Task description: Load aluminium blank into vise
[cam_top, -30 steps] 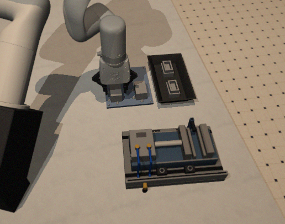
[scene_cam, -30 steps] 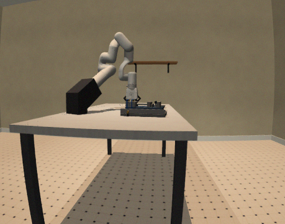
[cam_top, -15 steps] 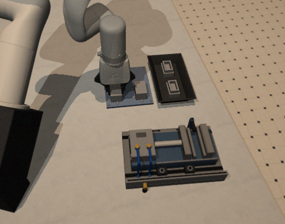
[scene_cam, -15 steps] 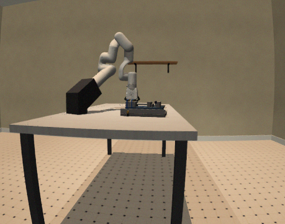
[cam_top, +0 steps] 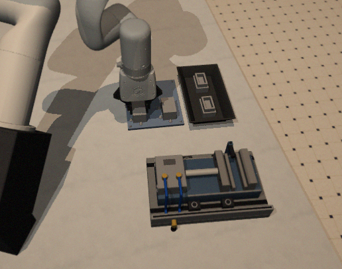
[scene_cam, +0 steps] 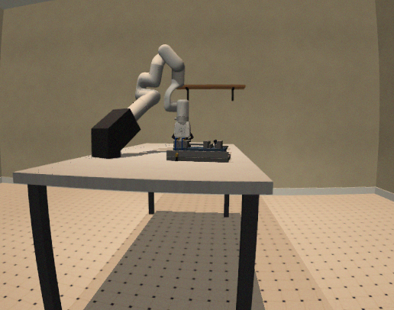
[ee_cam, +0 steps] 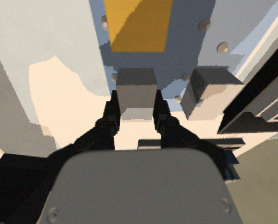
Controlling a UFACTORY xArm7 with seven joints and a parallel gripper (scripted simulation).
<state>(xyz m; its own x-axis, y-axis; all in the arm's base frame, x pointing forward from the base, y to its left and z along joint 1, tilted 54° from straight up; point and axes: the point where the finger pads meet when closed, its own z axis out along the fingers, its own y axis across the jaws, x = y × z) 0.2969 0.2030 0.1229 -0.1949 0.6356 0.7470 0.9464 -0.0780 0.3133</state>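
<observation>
My gripper is now 9 cm to the right of the brass blank, 2 cm past it and 2 cm above it. The rest, counted from my hand: hosed end block (24 cm to the right, 11 cm ahead, 3 cm above).
</observation>
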